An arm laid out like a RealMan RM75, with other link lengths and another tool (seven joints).
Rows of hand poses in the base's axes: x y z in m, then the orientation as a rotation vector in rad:
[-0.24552 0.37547 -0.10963 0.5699 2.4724 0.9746]
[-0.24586 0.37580 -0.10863 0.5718 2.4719 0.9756]
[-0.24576 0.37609 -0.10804 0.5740 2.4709 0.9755]
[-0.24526 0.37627 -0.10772 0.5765 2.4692 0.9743]
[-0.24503 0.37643 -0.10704 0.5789 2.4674 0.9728]
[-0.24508 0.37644 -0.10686 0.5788 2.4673 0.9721]
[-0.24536 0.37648 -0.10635 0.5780 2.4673 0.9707]
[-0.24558 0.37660 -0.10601 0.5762 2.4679 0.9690]
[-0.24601 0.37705 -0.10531 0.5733 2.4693 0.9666]
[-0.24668 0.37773 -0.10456 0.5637 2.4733 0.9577]
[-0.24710 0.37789 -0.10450 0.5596 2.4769 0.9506]
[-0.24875 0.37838 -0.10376 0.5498 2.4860 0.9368]
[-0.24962 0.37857 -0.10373 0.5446 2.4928 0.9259]
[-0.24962 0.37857 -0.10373 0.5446 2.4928 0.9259]
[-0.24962 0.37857 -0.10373 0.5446 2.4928 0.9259]
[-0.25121 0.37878 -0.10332 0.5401 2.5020 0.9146]
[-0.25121 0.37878 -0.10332 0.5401 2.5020 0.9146]
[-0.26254 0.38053 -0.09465 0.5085 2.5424 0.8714]
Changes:
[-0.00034 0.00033 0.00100 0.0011 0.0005 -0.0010]
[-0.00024 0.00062 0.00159 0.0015 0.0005 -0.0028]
[0.00026 0.00080 0.00191 0.0013 0.0000 -0.0052]
[0.00049 0.00096 0.00259 0.0009 -0.0008 -0.0078]
[0.00044 0.00097 0.00277 0.0004 -0.0010 -0.0079]
[0.00016 0.00101 0.00328 -0.0008 -0.0015 -0.0078]
[-0.00006 0.00113 0.00362 -0.0023 -0.0019 -0.0070]
[-0.00049 0.00158 0.00432 -0.0047 -0.0023 -0.0054]
[-0.00116 0.00226 0.00507 -0.0132 -0.0039 -0.0004]
[-0.00158 0.00242 0.00513 -0.0192 -0.0034 0.0016]
[-0.00323 0.00291 0.00587 -0.0316 -0.0013 0.0076]
[-0.00410 0.00310 0.00590 -0.0408 0.0011 0.0108]
[-0.00410 0.00310 0.00590 -0.0408 0.0011 0.0108]
[-0.00410 0.00310 0.00590 -0.0408 0.0011 0.0108]
[-0.00569 0.00331 0.00631 -0.0503 0.0059 0.0144]
[-0.00569 0.00331 0.00631 -0.0503 0.0059 0.0144]
[-0.01702 0.00506 0.01498 -0.0895 0.0236 0.0391]

